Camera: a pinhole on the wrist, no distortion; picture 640 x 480 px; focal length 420.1 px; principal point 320.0 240.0 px. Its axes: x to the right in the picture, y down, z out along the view. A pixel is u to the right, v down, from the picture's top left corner.
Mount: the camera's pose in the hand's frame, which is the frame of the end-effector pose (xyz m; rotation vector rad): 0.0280 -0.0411 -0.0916 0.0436 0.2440 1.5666
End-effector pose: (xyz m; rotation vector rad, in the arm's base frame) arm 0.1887 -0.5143 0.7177 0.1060 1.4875 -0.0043
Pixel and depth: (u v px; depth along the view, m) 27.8 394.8 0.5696
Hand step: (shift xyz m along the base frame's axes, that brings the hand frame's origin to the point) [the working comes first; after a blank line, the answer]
In the camera's frame: -0.3962 0.2099 0.5696

0.5184 -0.4032 0.0882
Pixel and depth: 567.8 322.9 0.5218
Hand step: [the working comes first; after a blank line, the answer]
In the camera's frame: 0.3078 0.1030 0.5218

0.4188 0.3016 0.0373
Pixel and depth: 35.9 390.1 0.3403
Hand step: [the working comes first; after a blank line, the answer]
In the camera's frame: -0.2301 0.1216 0.3403

0.2721 -0.2472 0.0341
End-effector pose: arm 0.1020 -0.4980 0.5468 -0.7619 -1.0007 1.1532
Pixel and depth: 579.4 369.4 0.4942
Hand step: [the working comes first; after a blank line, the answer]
In the camera's frame: 0.3052 0.1522 0.4942

-0.4750 0.0450 -0.1538
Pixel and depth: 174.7 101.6 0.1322
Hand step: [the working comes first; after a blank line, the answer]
In the camera's frame: -0.0457 -0.0436 0.1322

0.0023 0.0742 0.0988
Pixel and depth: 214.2 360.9 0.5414
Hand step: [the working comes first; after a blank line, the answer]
In the camera's frame: -0.1363 0.1558 0.5414

-0.4078 -0.0550 0.2736
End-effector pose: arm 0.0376 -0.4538 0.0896 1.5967 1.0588 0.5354
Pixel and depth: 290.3 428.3 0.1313
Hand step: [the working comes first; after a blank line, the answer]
In the camera's frame: -0.0093 0.0589 0.1313

0.0235 -0.0304 -0.0446
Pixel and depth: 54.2 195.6 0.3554
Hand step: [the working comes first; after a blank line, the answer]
In the camera's frame: -0.2249 -0.0376 0.3554

0.2069 -0.0330 -0.3135
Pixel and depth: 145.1 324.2 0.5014
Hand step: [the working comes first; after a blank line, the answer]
In the camera's frame: -0.2087 0.1005 0.5014

0.2956 -0.2140 -0.3105
